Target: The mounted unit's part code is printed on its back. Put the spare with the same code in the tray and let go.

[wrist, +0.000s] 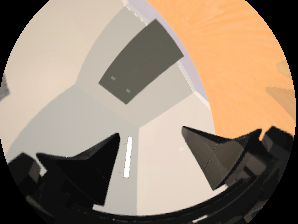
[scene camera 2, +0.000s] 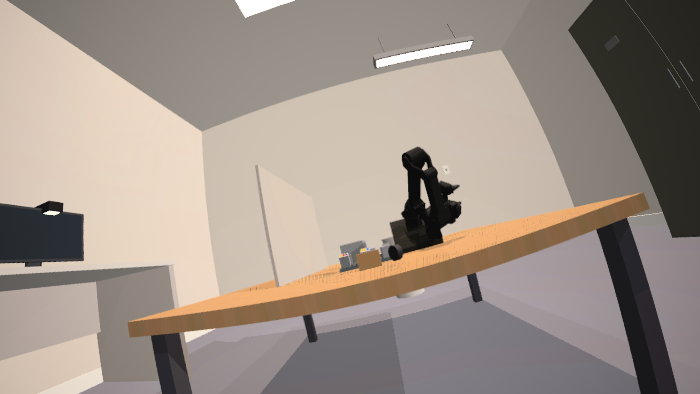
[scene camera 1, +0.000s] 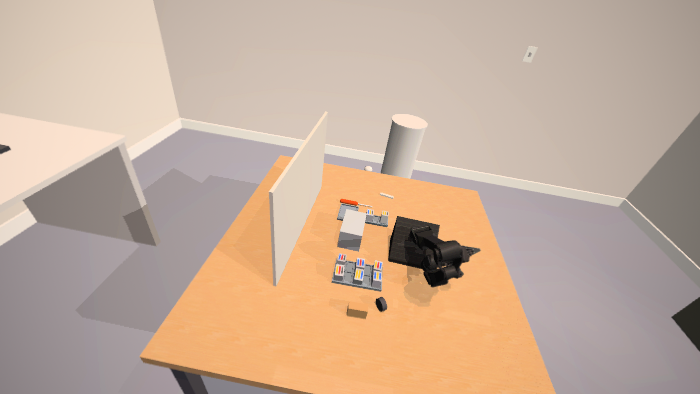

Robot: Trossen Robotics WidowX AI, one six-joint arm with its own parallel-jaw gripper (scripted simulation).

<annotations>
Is the gripper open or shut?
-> Open.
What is the gripper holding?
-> Nothing.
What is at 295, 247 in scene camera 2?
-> A beige panel.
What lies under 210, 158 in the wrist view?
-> The gripper.
</annotations>
